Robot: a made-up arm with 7 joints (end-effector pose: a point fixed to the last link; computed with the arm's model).
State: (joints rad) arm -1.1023 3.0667 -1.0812 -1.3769 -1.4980 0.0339 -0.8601
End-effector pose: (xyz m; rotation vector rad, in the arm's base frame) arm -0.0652 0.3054 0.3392 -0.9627 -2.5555 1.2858
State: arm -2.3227 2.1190 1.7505 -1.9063 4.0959 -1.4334 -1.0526
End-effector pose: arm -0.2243 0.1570 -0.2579 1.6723 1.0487 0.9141
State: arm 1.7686 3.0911 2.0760 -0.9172 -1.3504 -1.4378 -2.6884
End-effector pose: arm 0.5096 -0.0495 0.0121 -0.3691 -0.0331 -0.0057
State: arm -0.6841 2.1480 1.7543 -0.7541 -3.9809 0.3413 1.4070
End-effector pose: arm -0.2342 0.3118 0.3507 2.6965 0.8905 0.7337
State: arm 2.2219 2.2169 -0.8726 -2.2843 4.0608 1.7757 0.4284
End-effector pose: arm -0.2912 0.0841 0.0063 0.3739 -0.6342 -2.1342
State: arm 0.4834 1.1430 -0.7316 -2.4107 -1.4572 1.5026 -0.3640
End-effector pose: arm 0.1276 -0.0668 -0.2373 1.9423 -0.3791 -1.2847
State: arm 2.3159 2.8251 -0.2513 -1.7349 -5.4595 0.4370 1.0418
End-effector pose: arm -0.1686 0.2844 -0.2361 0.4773 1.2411 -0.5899
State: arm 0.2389 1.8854 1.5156 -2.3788 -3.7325 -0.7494 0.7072
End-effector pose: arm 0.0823 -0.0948 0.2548 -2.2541 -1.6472 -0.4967
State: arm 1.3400 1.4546 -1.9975 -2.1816 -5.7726 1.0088 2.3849
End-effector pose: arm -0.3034 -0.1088 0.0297 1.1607 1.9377 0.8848
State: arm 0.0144 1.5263 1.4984 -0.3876 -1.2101 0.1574 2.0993
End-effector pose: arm 0.0067 0.5329 0.0879 0.9421 -2.0744 1.6137
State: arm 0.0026 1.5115 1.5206 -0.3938 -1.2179 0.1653 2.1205
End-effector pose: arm 0.0054 0.5336 0.0823 0.9096 -2.0984 1.6595
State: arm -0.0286 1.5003 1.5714 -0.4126 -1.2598 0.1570 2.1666
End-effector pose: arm 0.0029 0.5332 0.0827 0.8434 -2.1701 1.7014
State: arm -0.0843 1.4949 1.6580 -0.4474 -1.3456 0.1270 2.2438
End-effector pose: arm -0.0033 0.5311 0.0902 0.7343 -2.2989 1.7352
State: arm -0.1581 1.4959 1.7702 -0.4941 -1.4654 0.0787 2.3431
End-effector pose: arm -0.0156 0.5275 0.1008 0.5945 -2.4614 1.7584
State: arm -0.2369 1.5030 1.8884 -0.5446 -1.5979 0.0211 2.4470
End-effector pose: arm -0.0336 0.5231 0.1094 -0.4339 2.5328 -1.7119
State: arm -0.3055 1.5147 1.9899 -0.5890 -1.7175 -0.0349 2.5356
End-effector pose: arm -0.0526 0.5187 0.1137 -0.2974 2.5037 -1.6184
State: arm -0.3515 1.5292 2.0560 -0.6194 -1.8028 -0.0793 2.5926
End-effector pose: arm -0.0672 0.5148 0.1166 -0.2211 2.4882 -1.5563
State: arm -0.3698 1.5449 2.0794 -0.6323 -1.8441 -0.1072 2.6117
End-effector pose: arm -0.0749 0.5118 0.1222 -0.2043 2.5003 -1.5229
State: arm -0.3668 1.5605 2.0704 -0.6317 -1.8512 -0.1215 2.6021
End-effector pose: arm -0.0768 0.5094 0.1308 -0.2308 2.5354 -1.5078
